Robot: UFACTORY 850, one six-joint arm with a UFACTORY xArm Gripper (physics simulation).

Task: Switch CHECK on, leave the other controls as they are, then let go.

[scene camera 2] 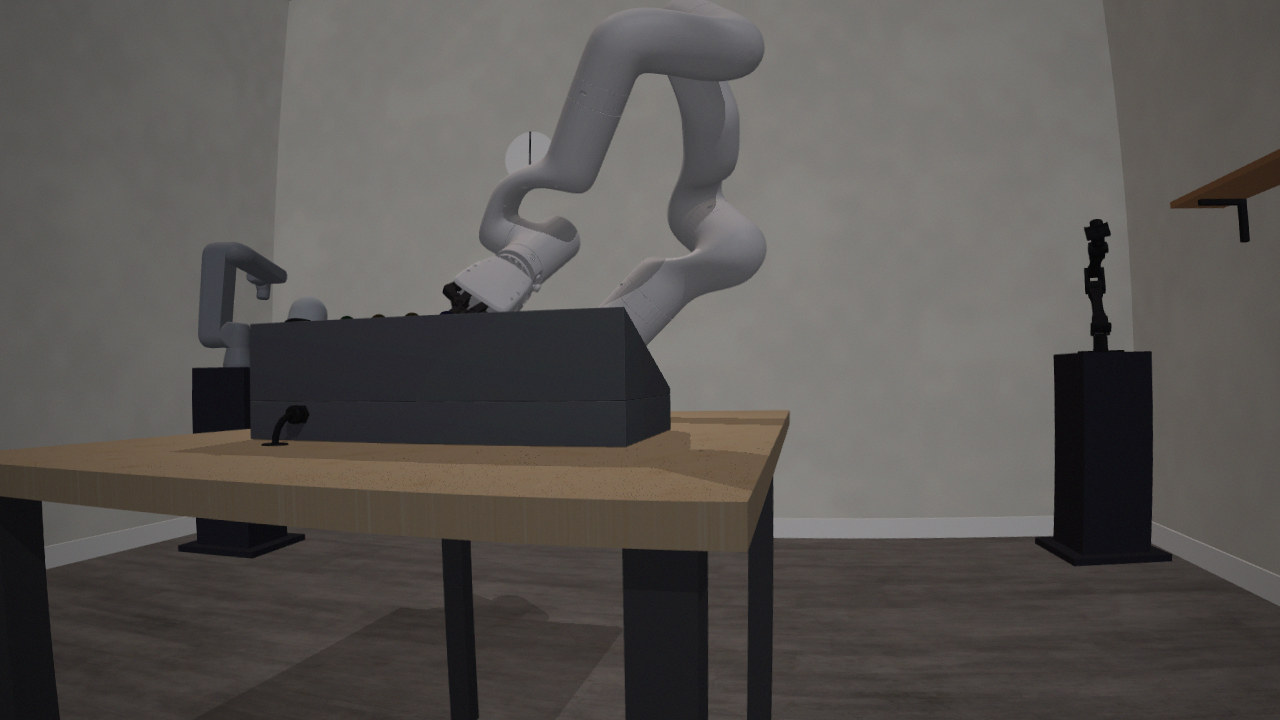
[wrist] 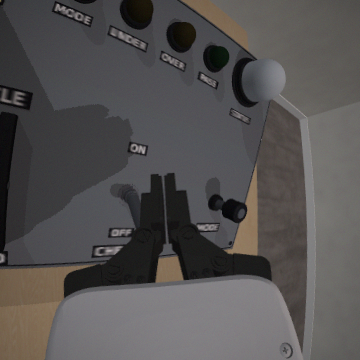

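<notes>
The CHECK switch (wrist: 131,202) is a grey toggle lever on the sloped panel in the wrist view. Its lever slants down from its base toward the OFF label (wrist: 121,233), away from the ON label (wrist: 137,148). Its lower end is partly hidden behind the left finger. The CHECK label (wrist: 107,251) is partly covered by the gripper. My gripper (wrist: 163,186) (scene camera 2: 464,306) is shut and empty. In the wrist view its fingertips appear right of the lever's base, below and right of ON. In scene camera 2 it is at the console's top edge, its tips hidden; contact cannot be told.
A black MODE knob (wrist: 234,210) stands right of the fingers. UNDER (wrist: 137,12), OVER (wrist: 181,36) and PASS (wrist: 217,58) lamps and a white STATUS dome (wrist: 263,80) line the upper panel. The dark console (scene camera 2: 438,362) stands on a wooden table (scene camera 2: 375,488).
</notes>
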